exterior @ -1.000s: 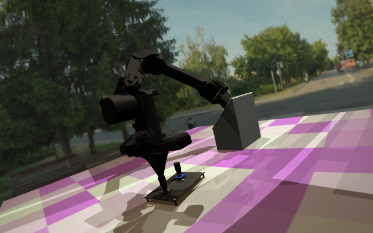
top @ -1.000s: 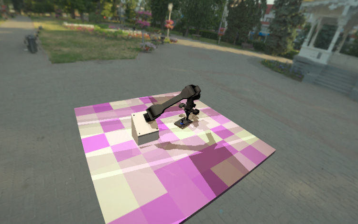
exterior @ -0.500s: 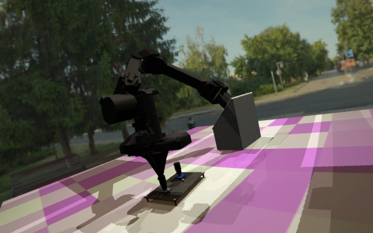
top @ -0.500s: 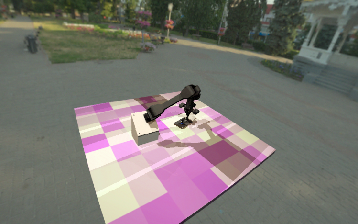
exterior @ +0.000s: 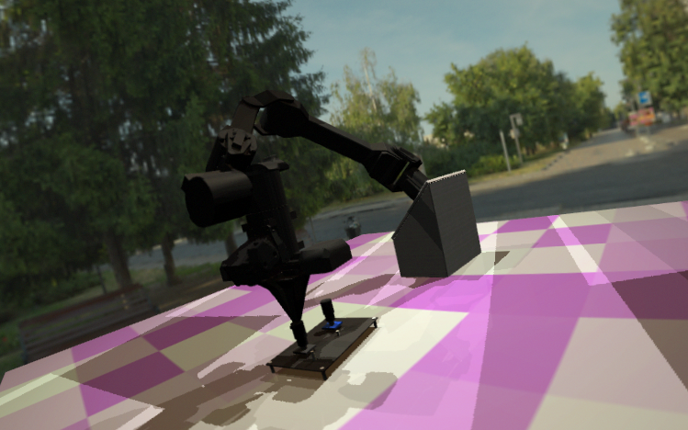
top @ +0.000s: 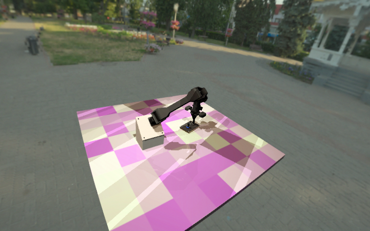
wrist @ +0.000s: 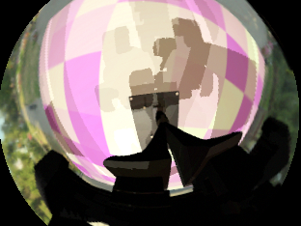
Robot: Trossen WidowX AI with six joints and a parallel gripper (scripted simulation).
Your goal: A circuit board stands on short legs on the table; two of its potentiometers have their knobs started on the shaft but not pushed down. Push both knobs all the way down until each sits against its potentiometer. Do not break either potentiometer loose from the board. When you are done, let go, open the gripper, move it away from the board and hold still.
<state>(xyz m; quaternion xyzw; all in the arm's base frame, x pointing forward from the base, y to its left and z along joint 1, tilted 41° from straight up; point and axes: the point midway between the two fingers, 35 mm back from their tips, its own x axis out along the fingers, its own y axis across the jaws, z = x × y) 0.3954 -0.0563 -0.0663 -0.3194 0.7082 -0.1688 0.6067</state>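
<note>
Right now the grey potentiometer is 30 mm below my gripper tip.
</note>
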